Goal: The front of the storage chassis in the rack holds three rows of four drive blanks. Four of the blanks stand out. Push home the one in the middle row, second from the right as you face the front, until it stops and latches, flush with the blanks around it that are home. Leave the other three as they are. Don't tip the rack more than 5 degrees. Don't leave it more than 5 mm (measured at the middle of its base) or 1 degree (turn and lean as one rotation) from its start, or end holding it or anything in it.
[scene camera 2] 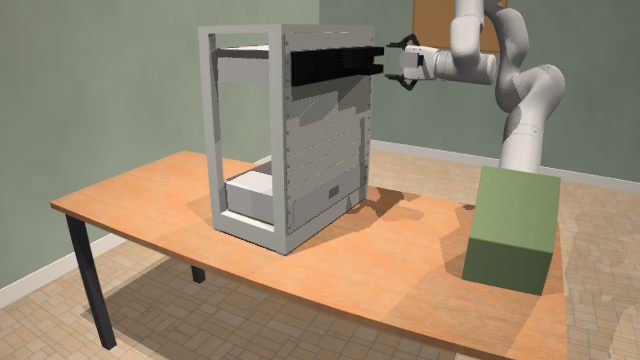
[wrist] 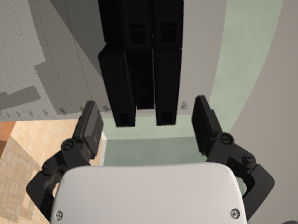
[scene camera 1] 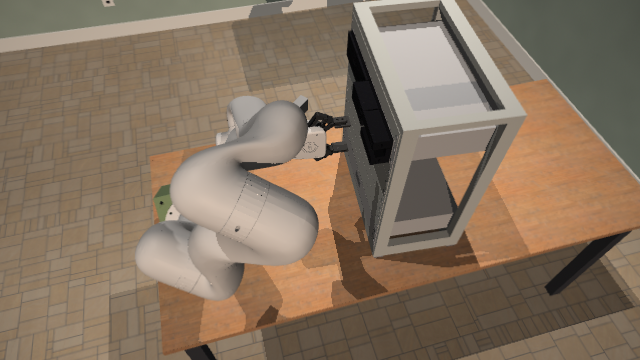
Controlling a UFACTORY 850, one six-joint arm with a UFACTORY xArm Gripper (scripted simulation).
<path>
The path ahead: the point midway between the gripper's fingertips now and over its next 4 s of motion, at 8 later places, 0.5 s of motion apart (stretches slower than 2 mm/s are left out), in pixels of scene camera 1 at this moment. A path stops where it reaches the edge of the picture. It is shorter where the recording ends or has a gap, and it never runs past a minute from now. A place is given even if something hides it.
My gripper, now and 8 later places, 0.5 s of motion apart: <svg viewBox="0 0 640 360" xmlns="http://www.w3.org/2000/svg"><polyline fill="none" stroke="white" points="348,134 352,133 351,132 341,120 334,111 351,109 356,108 358,108 364,107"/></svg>
</path>
